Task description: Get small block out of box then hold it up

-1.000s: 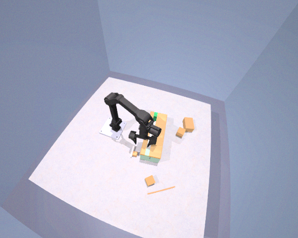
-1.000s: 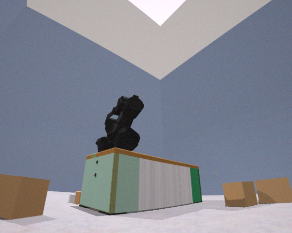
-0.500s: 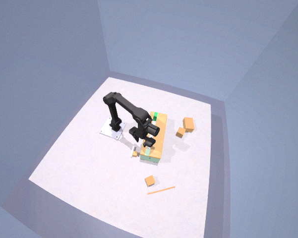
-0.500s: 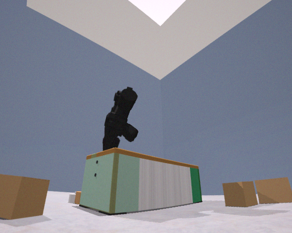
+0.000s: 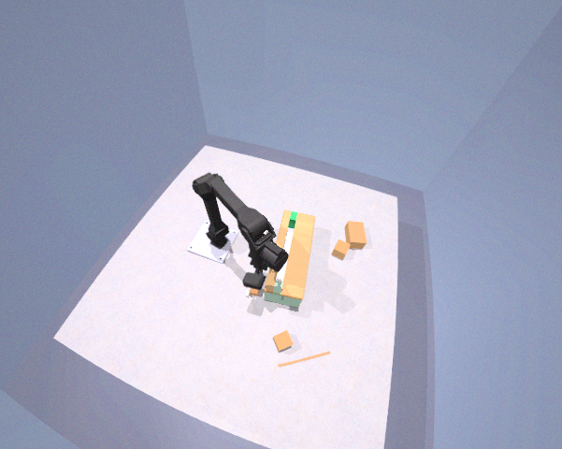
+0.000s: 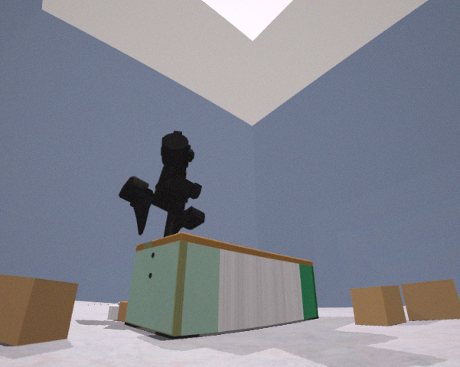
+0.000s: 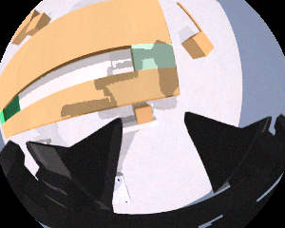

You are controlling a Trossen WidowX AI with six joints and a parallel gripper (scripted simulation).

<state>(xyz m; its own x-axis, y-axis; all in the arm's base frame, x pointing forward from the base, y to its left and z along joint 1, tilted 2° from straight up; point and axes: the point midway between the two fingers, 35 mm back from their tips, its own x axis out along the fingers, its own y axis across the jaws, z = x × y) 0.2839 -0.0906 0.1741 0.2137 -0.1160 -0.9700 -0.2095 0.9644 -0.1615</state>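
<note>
Now: the small orange block 130 mm below my gripper tip, 30 mm behind it and 20 mm to the right of it. Round my gripper tip: thin orange stick 270 mm ahead, 160 mm to the right, 140 mm below; then long box 150 mm to the left, 90 mm below.
</note>
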